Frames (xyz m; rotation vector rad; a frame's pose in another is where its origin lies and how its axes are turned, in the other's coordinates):
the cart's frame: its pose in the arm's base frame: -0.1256 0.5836 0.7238 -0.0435 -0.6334 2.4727
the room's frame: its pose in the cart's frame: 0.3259 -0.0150 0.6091 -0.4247 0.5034 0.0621
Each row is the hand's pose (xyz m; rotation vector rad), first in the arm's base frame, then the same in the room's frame.
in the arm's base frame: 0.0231 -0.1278 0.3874 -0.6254 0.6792 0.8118
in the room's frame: -0.4920 0.9236 -0.6472 1.3366 1.1948 -0.8637
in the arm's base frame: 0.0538 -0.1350 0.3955 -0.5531 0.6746 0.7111
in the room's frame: -0.5188 0.9128 -0.6622 1.3687 1.2096 -0.9926
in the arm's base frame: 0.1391 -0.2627 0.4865 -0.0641 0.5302 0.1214
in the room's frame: -0.6919 0.8929 -0.6234 1.4349 1.1360 -1.8702
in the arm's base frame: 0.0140 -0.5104 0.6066 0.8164 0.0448 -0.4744
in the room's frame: -0.8290 0.9805 -0.3685 -1.0205 -0.1778 2.8556
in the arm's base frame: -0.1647 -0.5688 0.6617 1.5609 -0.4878 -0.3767
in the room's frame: -0.7767 1.0233 -0.1846 -0.5373 1.0711 2.7324
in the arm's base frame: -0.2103 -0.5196 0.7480 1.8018 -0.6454 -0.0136
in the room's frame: -0.7398 0.9420 -0.1216 0.5584 -1.6169 -2.5781
